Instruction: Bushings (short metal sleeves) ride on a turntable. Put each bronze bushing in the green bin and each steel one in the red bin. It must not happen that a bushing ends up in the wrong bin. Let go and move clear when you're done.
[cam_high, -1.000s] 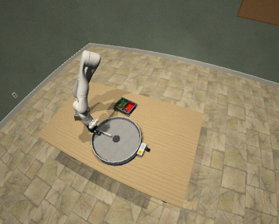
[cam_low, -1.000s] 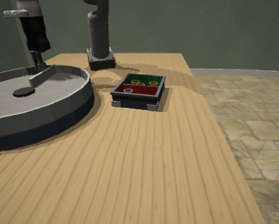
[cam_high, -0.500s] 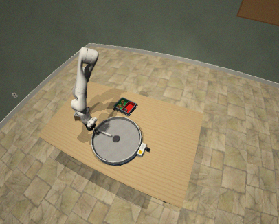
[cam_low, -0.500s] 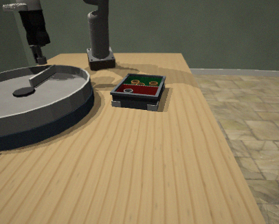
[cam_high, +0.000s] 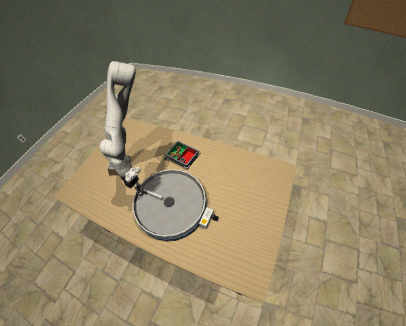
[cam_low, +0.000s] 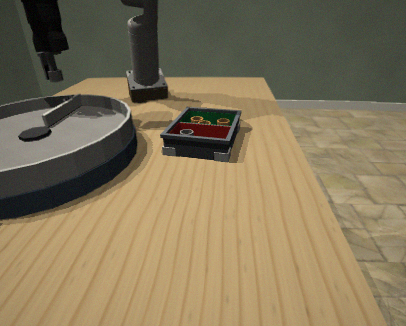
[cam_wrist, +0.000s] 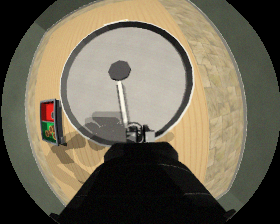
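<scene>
Right now my hand is 400 mm to the right of the bin, 130 mm above it and 10 mm short of it. From my hand the other things lie so: grey turntable 150 mm ahead, 100 mm below, 50 mm to the left.
</scene>
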